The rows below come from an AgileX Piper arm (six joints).
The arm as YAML. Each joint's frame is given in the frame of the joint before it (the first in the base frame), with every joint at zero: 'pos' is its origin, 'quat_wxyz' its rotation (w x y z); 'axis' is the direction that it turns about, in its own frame. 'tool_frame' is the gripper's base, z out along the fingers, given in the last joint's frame.
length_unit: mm
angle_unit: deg
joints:
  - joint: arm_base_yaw
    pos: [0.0, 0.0, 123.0]
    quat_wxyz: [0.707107, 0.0, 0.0, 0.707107]
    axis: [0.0, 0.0, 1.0]
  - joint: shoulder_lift
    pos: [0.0, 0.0, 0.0]
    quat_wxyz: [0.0, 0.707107, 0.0, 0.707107]
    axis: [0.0, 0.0, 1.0]
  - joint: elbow
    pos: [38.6, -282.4, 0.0]
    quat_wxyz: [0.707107, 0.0, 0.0, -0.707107]
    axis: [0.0, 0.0, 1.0]
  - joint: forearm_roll
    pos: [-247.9, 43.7, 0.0]
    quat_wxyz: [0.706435, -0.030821, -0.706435, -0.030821]
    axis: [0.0, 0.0, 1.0]
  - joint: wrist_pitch
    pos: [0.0, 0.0, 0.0]
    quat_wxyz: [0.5, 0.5, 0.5, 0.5]
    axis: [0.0, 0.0, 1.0]
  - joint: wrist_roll
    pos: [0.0, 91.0, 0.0]
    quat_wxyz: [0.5, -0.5, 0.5, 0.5]
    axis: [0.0, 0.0, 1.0]
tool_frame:
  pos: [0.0, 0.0, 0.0]
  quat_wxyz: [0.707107, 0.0, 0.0, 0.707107]
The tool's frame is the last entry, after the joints.
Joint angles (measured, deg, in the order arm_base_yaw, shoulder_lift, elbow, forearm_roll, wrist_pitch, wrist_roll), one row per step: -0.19, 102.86, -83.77, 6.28, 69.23, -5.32; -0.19, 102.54, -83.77, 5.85, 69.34, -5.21; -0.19, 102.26, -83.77, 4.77, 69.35, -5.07; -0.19, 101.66, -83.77, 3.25, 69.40, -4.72; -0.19, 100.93, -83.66, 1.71, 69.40, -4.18; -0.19, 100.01, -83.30, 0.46, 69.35, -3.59; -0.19, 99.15, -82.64, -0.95, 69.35, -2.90; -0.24, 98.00, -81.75, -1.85, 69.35, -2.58; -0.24, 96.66, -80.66, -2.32, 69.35, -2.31; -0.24, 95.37, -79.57, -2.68, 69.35, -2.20
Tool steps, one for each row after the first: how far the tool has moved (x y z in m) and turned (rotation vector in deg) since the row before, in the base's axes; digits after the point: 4 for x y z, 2 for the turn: -0.0010, -0.0006, 0.0019, -0.40, -0.20, 0.01; -0.0007, -0.0016, 0.0016, -1.03, -0.25, 0.12; -0.0016, -0.0022, 0.0036, -1.44, -0.52, 0.00; -0.0021, -0.0023, 0.0039, -1.43, -0.59, -0.20; -0.0031, -0.0018, 0.0040, -1.14, -0.60, -0.32; -0.0037, -0.0021, 0.0022, -1.27, -0.20, -0.40; -0.0050, -0.0016, 0.0028, -0.83, -0.26, -0.19; -0.0059, -0.0007, 0.0029, -0.42, -0.26, -0.18; -0.0058, -0.0005, 0.0025, -0.34, -0.20, -0.04
